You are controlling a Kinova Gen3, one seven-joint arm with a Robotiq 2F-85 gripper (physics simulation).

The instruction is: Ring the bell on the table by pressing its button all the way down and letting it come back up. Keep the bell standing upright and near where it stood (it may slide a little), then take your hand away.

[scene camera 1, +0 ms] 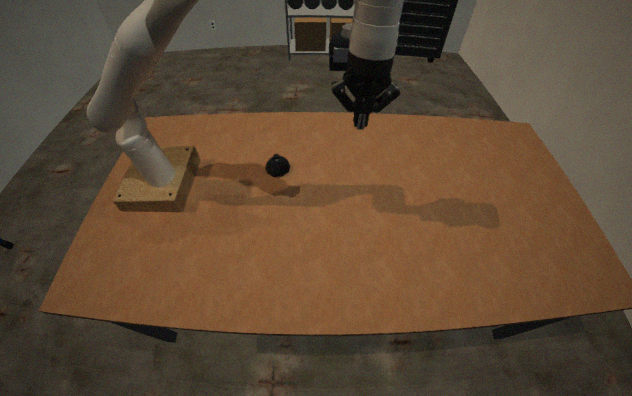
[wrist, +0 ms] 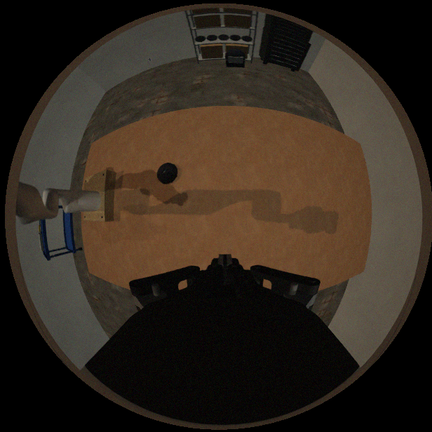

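Seen in the pictures: gripper, fingertip midpoint: (scene camera 1: 359,127); arm's base, origin of the base link: (scene camera 1: 162,176).
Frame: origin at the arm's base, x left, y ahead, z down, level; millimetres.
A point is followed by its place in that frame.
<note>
The bell (scene camera 1: 277,166) {x 141, y 359, z 29 mm} (wrist: 167,173) is a small dark dome, standing upright on the brown table (scene camera 1: 350,265) {x -141, y 647, z 68 mm} (wrist: 225,145), to the right of the arm's base. A small button shows on its top in the scene view; how far it is pressed is too small to tell. My gripper (scene camera 1: 360,121) {x 4, y 608, z -286 mm} (wrist: 224,261) is shut and empty, pointing down. It hangs high above the table, well apart from the bell, to the bell's right in both views.
The arm's wooden base block (scene camera 1: 150,205) {x -99, y -2, z 31 mm} (wrist: 108,212) stands at the table's left end. Arm shadows lie across the table. Behind the table are a shelf rack and a dark cabinet (scene camera 1: 425,30) (wrist: 286,42). A blue cart (wrist: 69,230) stands beyond the left edge.
</note>
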